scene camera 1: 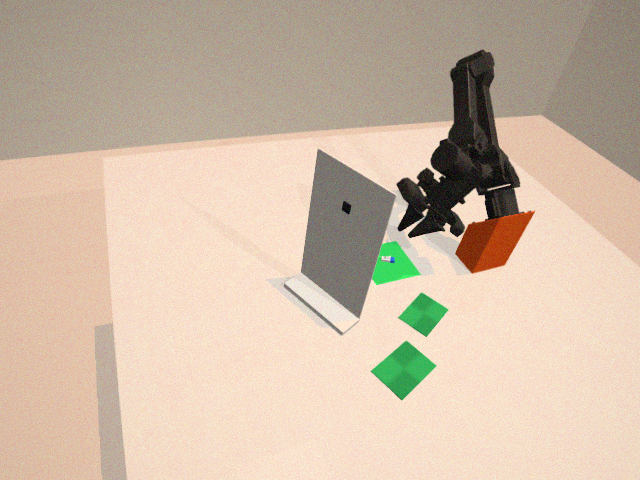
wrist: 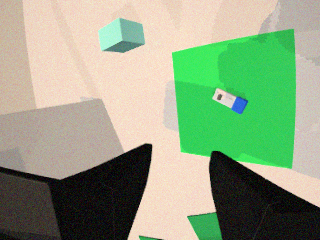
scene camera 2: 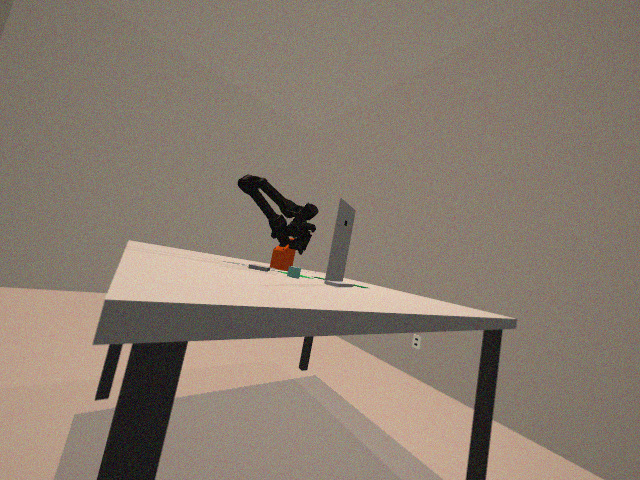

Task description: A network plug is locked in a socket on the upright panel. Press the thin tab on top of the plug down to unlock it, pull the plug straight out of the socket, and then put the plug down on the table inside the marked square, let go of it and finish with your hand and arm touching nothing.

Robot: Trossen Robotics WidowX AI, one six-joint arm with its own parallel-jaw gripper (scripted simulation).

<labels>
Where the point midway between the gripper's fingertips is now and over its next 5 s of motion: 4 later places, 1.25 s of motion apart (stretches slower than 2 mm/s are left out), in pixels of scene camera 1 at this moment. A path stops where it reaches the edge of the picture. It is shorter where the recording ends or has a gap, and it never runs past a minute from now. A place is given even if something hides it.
The gripper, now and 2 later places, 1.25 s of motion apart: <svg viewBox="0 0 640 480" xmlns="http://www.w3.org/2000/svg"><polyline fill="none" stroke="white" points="403,233 409,215 418,183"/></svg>
</labels>
